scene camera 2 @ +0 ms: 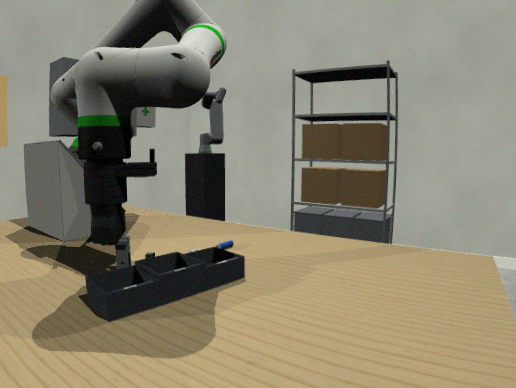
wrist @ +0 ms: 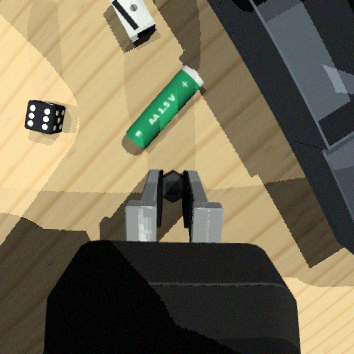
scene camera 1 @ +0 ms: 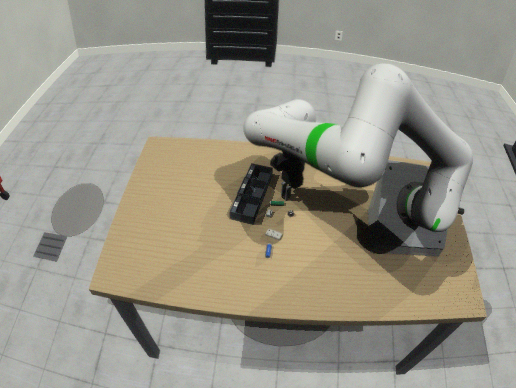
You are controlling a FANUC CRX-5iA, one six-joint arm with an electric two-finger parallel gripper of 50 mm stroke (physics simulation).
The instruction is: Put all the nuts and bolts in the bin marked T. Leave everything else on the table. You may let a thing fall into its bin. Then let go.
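Places are measured from the arm's base along level axes (x back, y right, z up), in centimetres.
Where they show: gripper, between the fingertips: (wrist: 172,186) (scene camera 1: 285,197); arm's base, origin of its link: (scene camera 2: 71,174) (scene camera 1: 415,203).
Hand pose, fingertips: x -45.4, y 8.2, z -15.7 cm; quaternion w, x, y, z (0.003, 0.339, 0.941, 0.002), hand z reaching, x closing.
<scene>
Each offset is from my fingertips to the centre of the thing.
My gripper (scene camera 1: 286,197) (scene camera 2: 124,264) (wrist: 172,186) is shut on a dark hexagonal piece {dx -0.1, dy -0.1, dz +0.2 cm} (wrist: 173,185), a nut or bolt, whose lower part I cannot make out. The fingertips are low by the table, beside the bin tray and close to the green battery. The black tray {dx -11.8, dy -1.9, dz +2.1 cm} (scene camera 1: 242,218) (scene camera 2: 132,301) (wrist: 285,117) has three bins in a row. Its label letters are too small to read in scene camera 1 and do not show in the wrist view. What lies inside the bins is mostly hidden.
A green battery {dx -2.6, dy -4.0, dz +0.5 cm} (scene camera 1: 277,203) (wrist: 164,108), a black die {dx +3.0, dy -7.8, dz +0.5 cm} (scene camera 1: 290,213) (wrist: 45,117) and a pencil sharpener {dx -4.3, dy -9.1, dz +0.3 cm} (scene camera 1: 269,213) (wrist: 134,17) lie beside the tray. A white domino {dx -1.2, dy -17.6, dz +0.1 cm} (scene camera 1: 274,234) and a blue battery {dx -1.7, dy -24.8, dz +0.5 cm} (scene camera 1: 269,251) (scene camera 2: 226,244) lie farther along the table.
</scene>
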